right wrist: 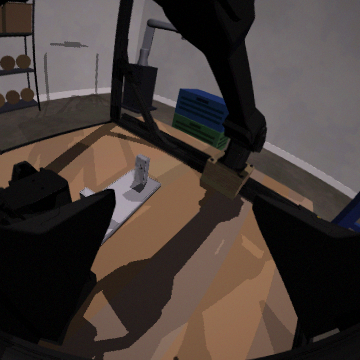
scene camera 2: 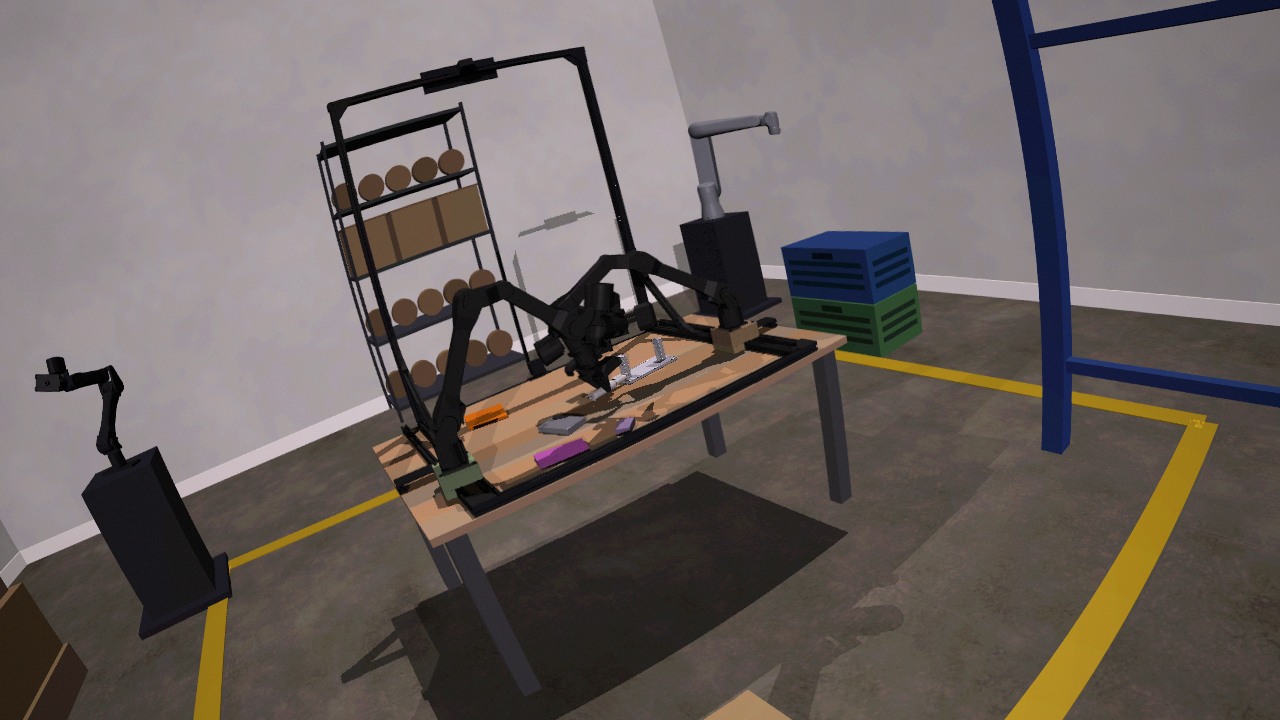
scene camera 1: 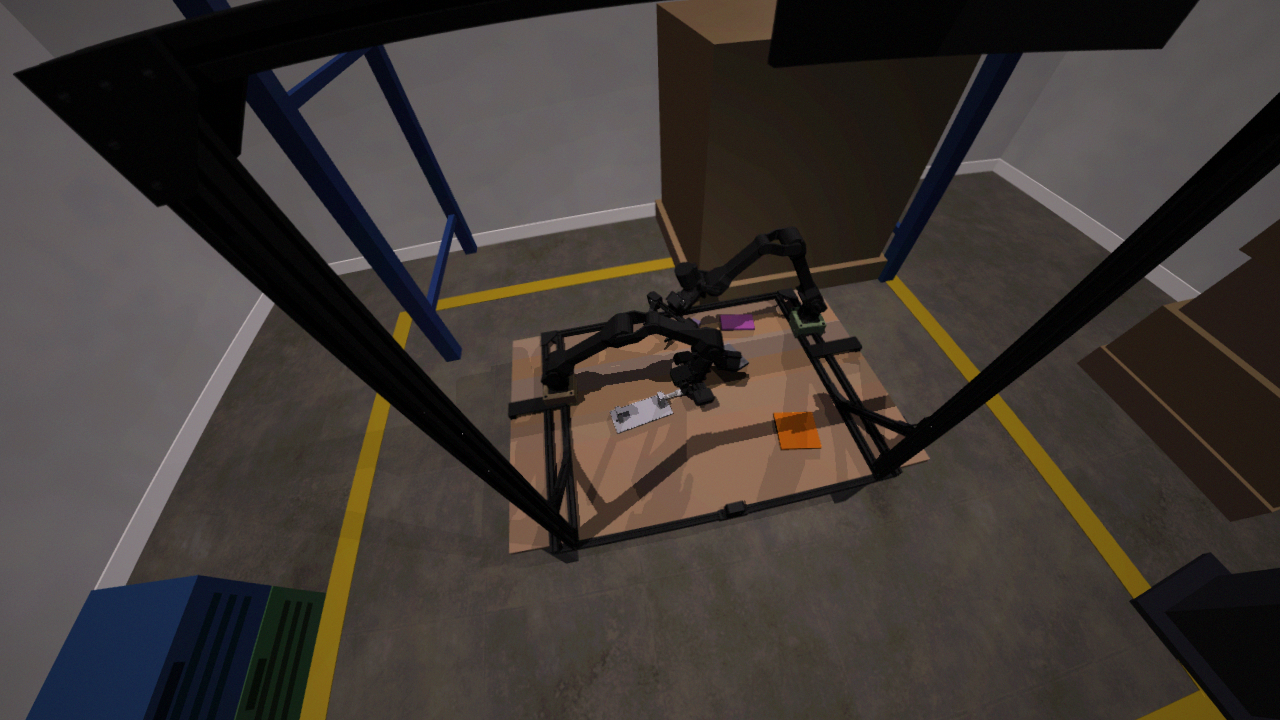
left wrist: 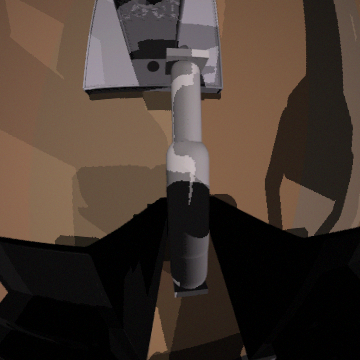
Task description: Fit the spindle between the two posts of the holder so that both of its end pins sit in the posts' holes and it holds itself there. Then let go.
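Seen in the pictures: left gripper, between the fingertips: [scene camera 2: 606, 391] [scene camera 1: 685, 391] [left wrist: 186, 203]; right gripper, between the fingertips: [right wrist: 186, 199] [scene camera 2: 635, 322]; left arm's base, origin of its link: [right wrist: 232, 162] [scene camera 2: 733, 325] [scene camera 1: 558, 384]; right arm's base, origin of its link: [scene camera 2: 453, 464] [scene camera 1: 808, 316].
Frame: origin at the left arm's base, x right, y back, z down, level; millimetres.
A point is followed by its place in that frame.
Note:
The grey holder [scene camera 1: 641, 414] {x 123, y -251, z 55 mm} [scene camera 2: 653, 368] {x 81, y -241, z 56 mm} [left wrist: 102, 65] {x 127, y -334, z 55 mm} [right wrist: 125, 205] {x 91, y -255, z 55 mm} lies flat on the table. One post [scene camera 1: 622, 414] [scene camera 2: 658, 349] {x 124, y -190, z 23 mm} [right wrist: 141, 171] {x 122, y -190, z 23 mm} stands at its far end from my grippers. The other post [scene camera 1: 662, 399] {x 114, y -321, z -3 mm} [scene camera 2: 625, 365] {x 88, y -319, z 19 mm} is nearer them. My left gripper [scene camera 1: 687, 392] {x 63, y -403, z 58 mm} [left wrist: 186, 203] {x 63, y -403, z 58 mm} is shut on the pale spindle [scene camera 1: 673, 394] {x 76, y -362, z 42 mm} [left wrist: 188, 110] {x 74, y -357, z 40 mm}. In the left wrist view the spindle's flanged end overlaps the near end of the holder, and its body lies outside the posts. The right wrist view does not show the spindle. My right gripper [right wrist: 186, 199] {x -51, y -324, z -123 mm} is open and empty.
An orange block [scene camera 1: 796, 429] {x 256, y -707, z 54 mm} [scene camera 2: 486, 416] {x 242, y -709, z 54 mm}, a purple block [scene camera 1: 736, 322] {x -195, y -652, z 54 mm} [scene camera 2: 562, 453] {x -214, y -658, z 53 mm}, a grey block [scene camera 2: 562, 425] {x -67, y -592, z 48 mm} and a small lilac block [scene camera 2: 624, 426] {x -226, y -501, z 48 mm} lie on the table. Both arms are close together above the middle. A black frame edges the table.

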